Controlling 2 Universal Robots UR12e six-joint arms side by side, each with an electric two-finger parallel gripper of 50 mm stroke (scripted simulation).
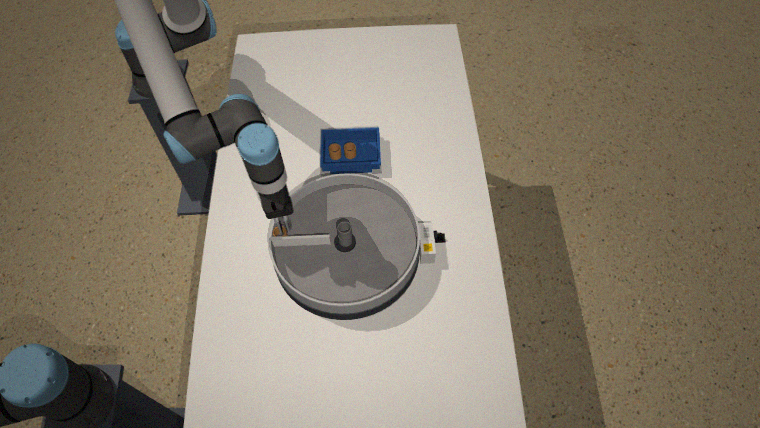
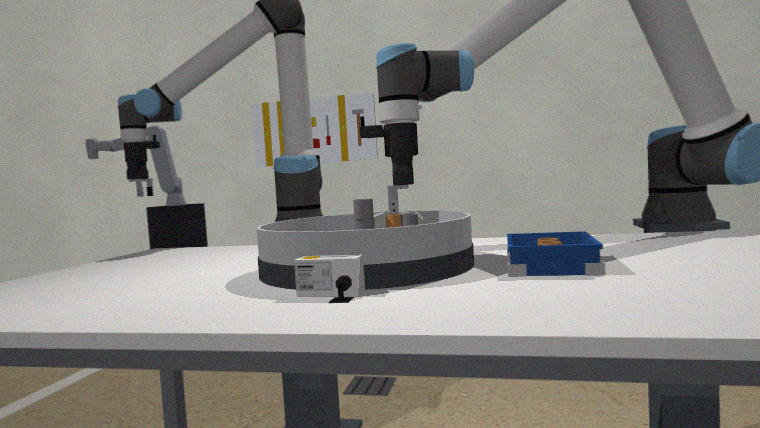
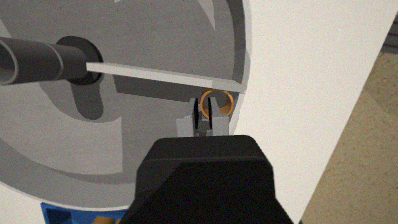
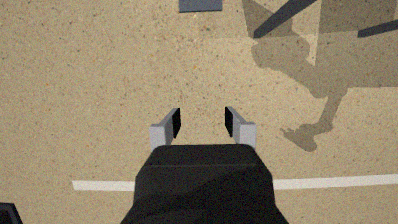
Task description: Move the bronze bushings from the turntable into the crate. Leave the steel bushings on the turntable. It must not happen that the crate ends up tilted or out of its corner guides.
Observation:
In view: my left gripper [image 2: 394, 213], my right gripper [image 2: 145, 196] and a blue crate [image 2: 541, 260].
The blue crate is seen too in image 1 [image 1: 367, 140]. My left gripper also shows in image 3 [image 3: 203, 107]. My right gripper is seen too in image 4 [image 4: 202, 116]. Image 4 does not show the blue crate: it is out of frame.

